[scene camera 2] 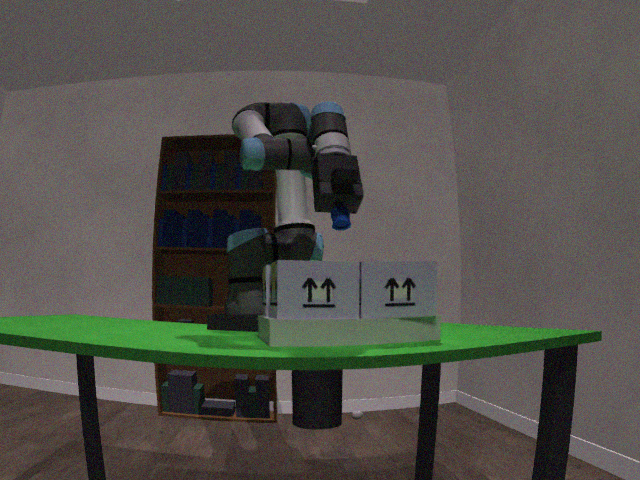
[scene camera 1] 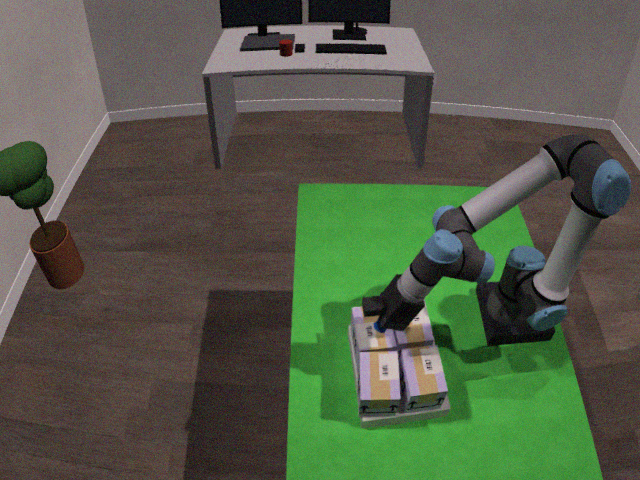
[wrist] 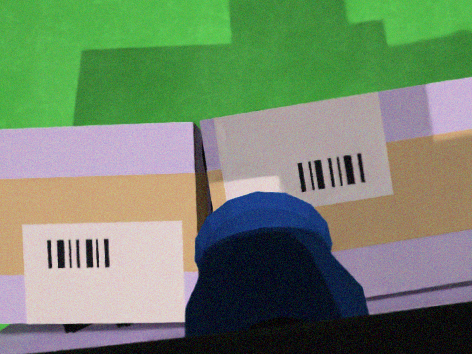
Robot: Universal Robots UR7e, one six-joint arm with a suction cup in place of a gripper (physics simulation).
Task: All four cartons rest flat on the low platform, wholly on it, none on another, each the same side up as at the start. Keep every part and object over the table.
Observation:
In view: the suction cup (wrist: 263, 255), a low platform (scene camera 2: 274, 332), a carton (scene camera 2: 299, 289), a carton (scene camera 1: 378, 372) and a carton (scene camera 1: 419, 333).
The low platform also shows in scene camera 1 (scene camera 1: 401, 417). The wrist view misses the low platform, which is hidden by the suction cup.

